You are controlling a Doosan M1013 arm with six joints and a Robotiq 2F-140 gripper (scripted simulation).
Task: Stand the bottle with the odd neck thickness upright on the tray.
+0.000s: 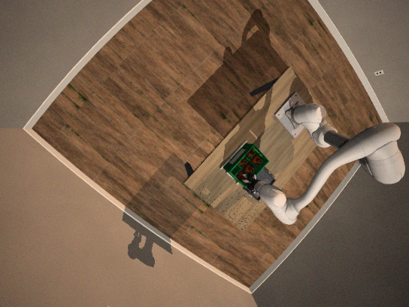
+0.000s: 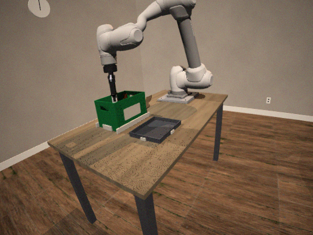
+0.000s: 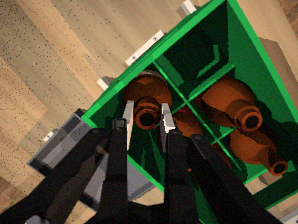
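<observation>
Now: the green crate 8 cm behind my hand, 5 cm to the right of it and 9 cm below it. The rest, counted from my hand: dark grey tray 9 cm behind, 22 cm to the left, 16 cm below.
</observation>
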